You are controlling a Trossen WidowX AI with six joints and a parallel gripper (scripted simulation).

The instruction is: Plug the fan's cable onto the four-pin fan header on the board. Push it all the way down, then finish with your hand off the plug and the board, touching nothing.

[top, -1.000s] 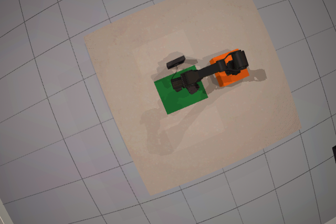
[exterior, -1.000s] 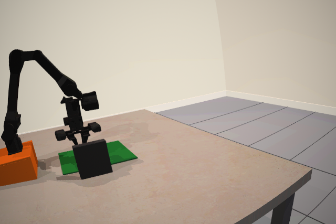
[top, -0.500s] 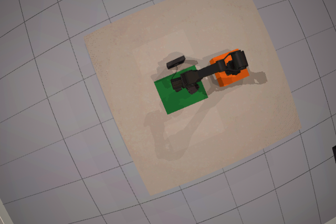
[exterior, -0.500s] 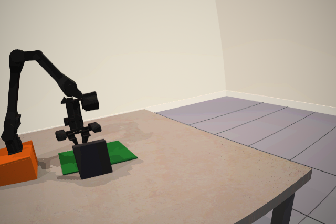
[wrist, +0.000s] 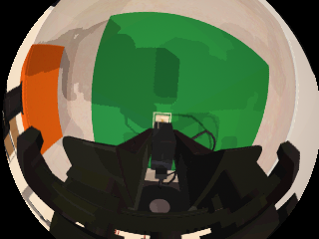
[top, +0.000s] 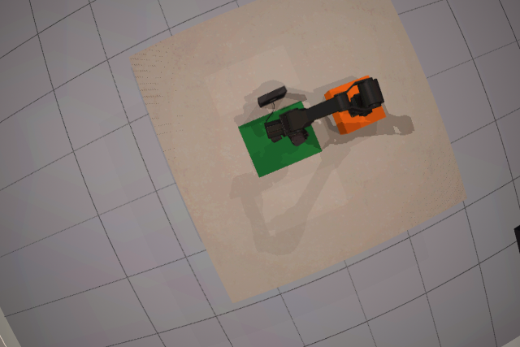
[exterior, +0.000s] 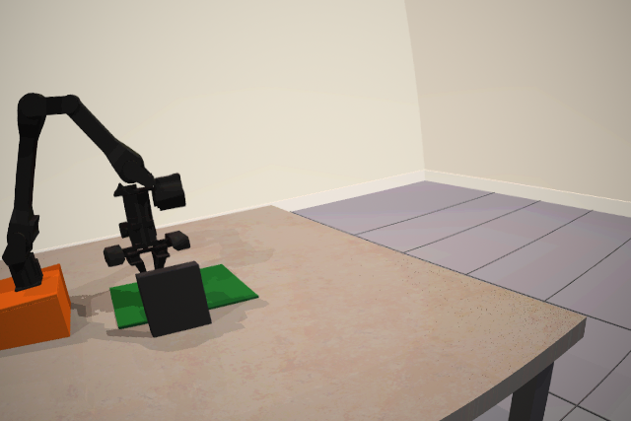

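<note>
Now: gripper tip 4 cm above the white four-pin header and 1 cm to the left of it. Round my gripper tip: black fan 14 cm to the right, 2 cm above, 1 cm ahead; dark plug 1 cm to the right, 1 cm above; green board 5 cm below, 5 cm ahead, 3 cm to the left.
</note>
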